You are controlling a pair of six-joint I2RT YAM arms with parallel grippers.
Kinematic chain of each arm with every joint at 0, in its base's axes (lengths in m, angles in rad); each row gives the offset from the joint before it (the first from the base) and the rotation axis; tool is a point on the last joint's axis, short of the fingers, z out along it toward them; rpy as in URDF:
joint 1: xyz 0 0 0.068 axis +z
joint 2: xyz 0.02 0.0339 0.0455 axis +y
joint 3: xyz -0.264 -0.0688 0 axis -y
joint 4: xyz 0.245 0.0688 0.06 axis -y
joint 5: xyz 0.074 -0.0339 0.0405 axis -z
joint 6: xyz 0.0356 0 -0.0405 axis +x
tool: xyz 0 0 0 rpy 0 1.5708 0
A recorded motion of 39 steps. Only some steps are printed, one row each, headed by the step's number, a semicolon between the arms.
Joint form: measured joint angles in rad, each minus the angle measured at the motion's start. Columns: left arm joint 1, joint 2, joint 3, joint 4, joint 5, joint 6; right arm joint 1, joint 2, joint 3, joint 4, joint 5, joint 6.
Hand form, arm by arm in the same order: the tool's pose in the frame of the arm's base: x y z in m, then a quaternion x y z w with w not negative. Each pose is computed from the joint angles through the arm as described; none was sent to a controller.
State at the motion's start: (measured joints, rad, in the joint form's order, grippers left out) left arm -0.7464 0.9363 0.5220 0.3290 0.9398 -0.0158; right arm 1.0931 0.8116 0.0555 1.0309 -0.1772 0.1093
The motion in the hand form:
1: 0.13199 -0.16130 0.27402 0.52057 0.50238 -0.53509 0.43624; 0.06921 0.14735 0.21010 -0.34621 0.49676 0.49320 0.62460
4: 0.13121 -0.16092 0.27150 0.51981 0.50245 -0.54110 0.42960; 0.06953 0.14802 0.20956 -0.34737 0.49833 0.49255 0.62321
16: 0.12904 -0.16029 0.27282 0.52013 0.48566 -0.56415 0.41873; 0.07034 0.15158 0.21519 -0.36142 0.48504 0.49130 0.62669
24: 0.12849 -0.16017 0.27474 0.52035 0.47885 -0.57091 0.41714; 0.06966 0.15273 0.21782 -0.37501 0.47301 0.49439 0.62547
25: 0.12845 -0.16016 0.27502 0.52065 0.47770 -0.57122 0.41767; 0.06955 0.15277 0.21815 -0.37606 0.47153 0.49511 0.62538
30: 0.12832 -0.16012 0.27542 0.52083 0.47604 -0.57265 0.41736; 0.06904 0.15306 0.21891 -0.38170 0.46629 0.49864 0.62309
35: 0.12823 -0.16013 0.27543 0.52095 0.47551 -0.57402 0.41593; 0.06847 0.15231 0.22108 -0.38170 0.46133 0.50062 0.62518
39: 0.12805 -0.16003 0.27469 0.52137 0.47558 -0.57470 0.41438; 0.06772 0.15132 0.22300 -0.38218 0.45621 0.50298 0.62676
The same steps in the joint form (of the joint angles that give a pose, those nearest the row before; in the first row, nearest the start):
1: 0.0000 0.0000 -0.0034 0.0092 0.0023 -0.0034; 0.0000 0.0004 0.0000 0.0000 0.0000 0.0000
4: 0.0000 0.0000 -0.0141 0.0210 0.0145 -0.0175; 0.0000 0.0072 0.0011 0.0008 -0.0008 -0.0004
16: 0.0000 0.0000 -0.0298 0.0912 0.0656 -0.0767; 0.0000 0.0202 0.0256 -0.0027 -0.0271 -0.0271
24: 0.0000 0.0000 -0.0309 0.1160 0.0805 -0.0969; 0.0000 0.0194 0.0351 -0.0077 -0.0595 -0.0427
25: 0.0000 0.0000 -0.0309 0.1190 0.0816 -0.0977; 0.0000 0.0190 0.0358 -0.0073 -0.0629 -0.0435
30: 0.0000 0.0000 -0.0313 0.1248 0.0851 -0.1019; 0.0000 0.0187 0.0381 -0.0073 -0.0801 -0.0454
35: 0.0000 0.0004 -0.0317 0.1271 0.0885 -0.1053; 0.0000 0.0069 0.0408 -0.0114 -0.0847 -0.0462
39: 0.0000 0.0004 -0.0340 0.1274 0.0912 -0.1057; 0.0000 -0.0065 0.0423 -0.0164 -0.0908 -0.0465

